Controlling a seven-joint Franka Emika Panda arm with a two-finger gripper.
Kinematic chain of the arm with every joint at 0, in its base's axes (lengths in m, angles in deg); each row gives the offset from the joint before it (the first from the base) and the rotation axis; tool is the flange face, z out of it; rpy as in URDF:
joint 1: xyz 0 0 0.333 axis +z
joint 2: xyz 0 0 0 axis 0.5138 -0.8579 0
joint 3: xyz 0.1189 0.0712 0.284 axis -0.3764 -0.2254 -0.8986
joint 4: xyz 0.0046 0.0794 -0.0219 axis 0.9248 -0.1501 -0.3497
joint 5: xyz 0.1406 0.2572 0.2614 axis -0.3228 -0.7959 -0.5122
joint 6: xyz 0 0 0 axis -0.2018 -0.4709 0.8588
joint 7: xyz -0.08 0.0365 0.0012 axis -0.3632 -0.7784 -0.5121
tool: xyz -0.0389 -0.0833 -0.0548 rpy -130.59 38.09 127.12
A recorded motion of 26 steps. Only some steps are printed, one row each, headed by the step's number.
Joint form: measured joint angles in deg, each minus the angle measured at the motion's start. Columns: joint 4, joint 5, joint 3, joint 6, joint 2, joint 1, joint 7.
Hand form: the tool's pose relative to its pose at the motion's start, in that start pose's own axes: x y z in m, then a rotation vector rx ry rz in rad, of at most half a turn. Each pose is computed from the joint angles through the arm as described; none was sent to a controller.
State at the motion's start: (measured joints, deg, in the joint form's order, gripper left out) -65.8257 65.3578 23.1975 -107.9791 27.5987 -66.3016 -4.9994
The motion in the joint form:
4: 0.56 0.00 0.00 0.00 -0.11 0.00 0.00
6: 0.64 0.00 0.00 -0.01 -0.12 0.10 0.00
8: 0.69 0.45 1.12 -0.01 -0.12 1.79 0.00
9: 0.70 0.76 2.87 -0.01 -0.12 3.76 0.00
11: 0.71 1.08 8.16 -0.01 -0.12 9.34 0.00
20: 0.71 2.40 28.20 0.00 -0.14 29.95 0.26
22: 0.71 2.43 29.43 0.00 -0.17 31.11 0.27
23: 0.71 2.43 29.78 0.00 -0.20 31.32 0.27
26: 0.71 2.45 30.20 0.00 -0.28 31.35 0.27
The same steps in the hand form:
4: 0.0015 -0.0011 -0.0037 0.0061 0.0054 0.0001
6: 0.0010 -0.0020 -0.0043 0.0073 0.0063 -0.0017
8: -0.0023 -0.0058 -0.0049 0.0037 0.0112 -0.0142
9: -0.0034 -0.0070 -0.0053 0.0012 0.0143 -0.0198
11: -0.0049 -0.0084 -0.0059 0.0001 0.0170 -0.0266
20: -0.0066 -0.0099 -0.0068 -0.0076 0.0262 -0.0390
22: -0.0060 -0.0093 -0.0065 -0.0081 0.0259 -0.0378
23: -0.0049 -0.0083 -0.0062 -0.0085 0.0255 -0.0354
26: -0.0021 -0.0056 -0.0053 -0.0102 0.0249 -0.0287

